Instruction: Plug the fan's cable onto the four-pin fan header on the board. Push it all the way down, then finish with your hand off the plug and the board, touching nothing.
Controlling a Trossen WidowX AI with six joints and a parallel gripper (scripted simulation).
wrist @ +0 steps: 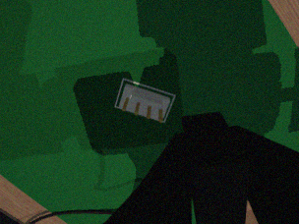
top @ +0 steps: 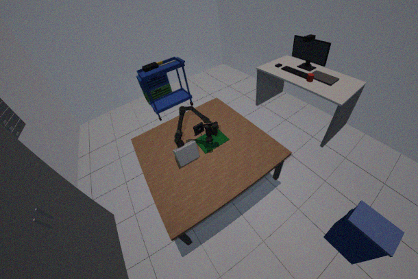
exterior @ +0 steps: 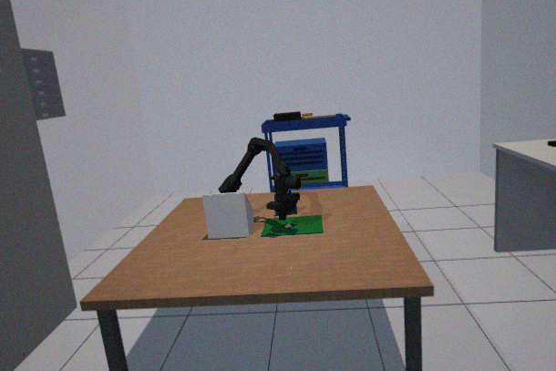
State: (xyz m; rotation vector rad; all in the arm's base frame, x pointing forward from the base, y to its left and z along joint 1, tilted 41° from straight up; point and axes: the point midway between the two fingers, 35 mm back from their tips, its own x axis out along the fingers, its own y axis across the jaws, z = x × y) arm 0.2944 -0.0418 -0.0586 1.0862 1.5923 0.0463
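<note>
My gripper tip is 1 cm past the fan plug, 1 cm to the right of it and 1 cm below it. The rest, counted from my gripper tip: green board: 4 cm ahead, 5 cm to the left, 8 cm below; then black fan: 1 cm ahead, 23 cm to the left, 1 cm below; then four-pin fan header: 2 cm ahead, 3 cm to the left, 6 cm below.
</note>
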